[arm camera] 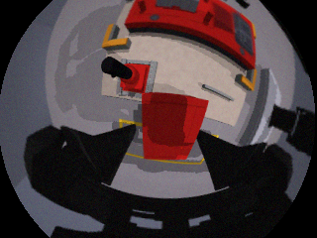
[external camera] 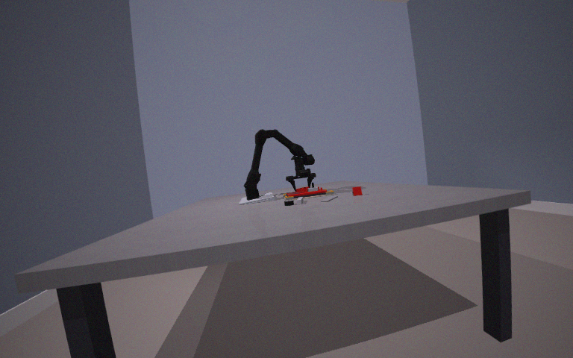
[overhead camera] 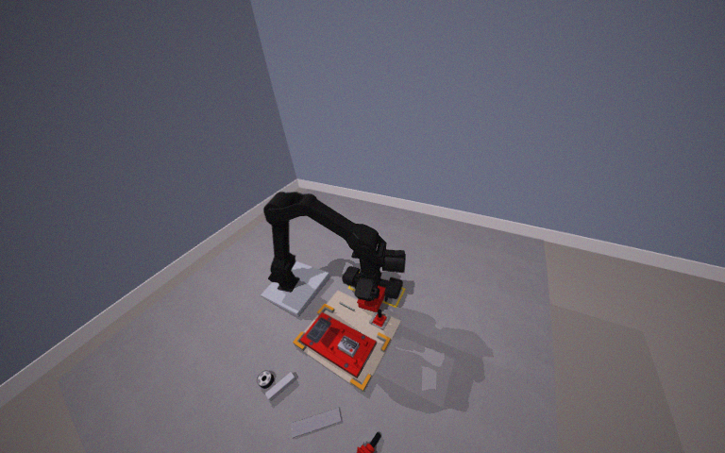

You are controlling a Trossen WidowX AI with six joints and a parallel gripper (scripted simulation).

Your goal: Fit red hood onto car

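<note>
My gripper tip is 180 mm to the left of the grey engine block, 20 mm past it and 10 mm below it. From my gripper tip the other things lie so: wheel (330 mm to the right, 210 mm behind, 10 mm below); then red hood (right at my gripper tip).
</note>
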